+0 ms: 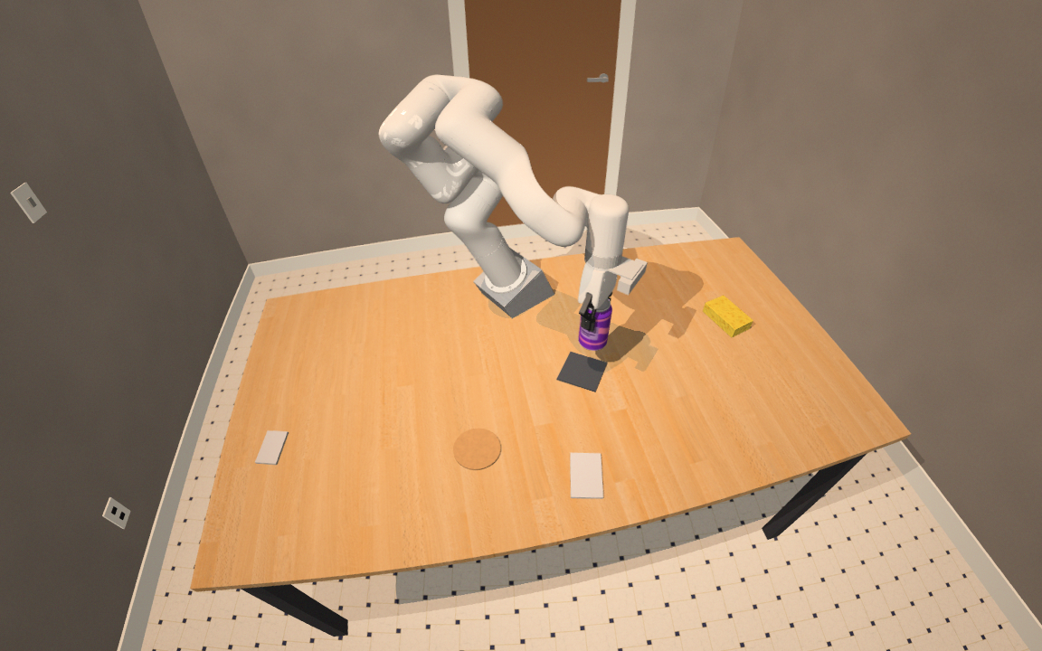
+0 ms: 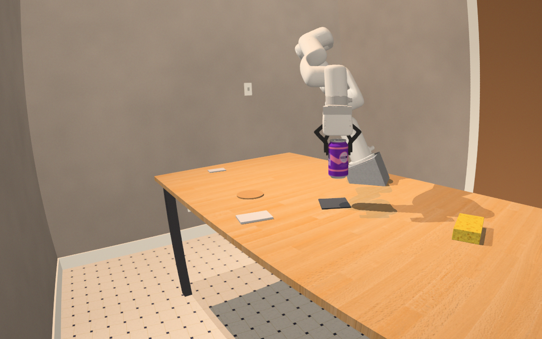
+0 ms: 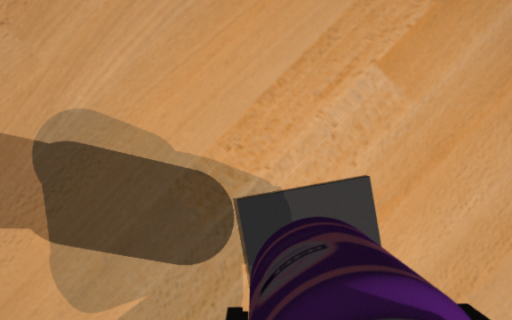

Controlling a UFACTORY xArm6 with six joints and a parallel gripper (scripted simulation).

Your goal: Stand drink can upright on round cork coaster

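The round cork coaster lies 32 cm to the right of my hand, 19 cm below it and 15 cm ahead of it. From my hand the other things lie so: yellow sponge (47 cm to the left, 18 cm below, 6 cm behind); dark square coaster (19 cm below, 2 cm to the right); purple drink can (3 cm below).
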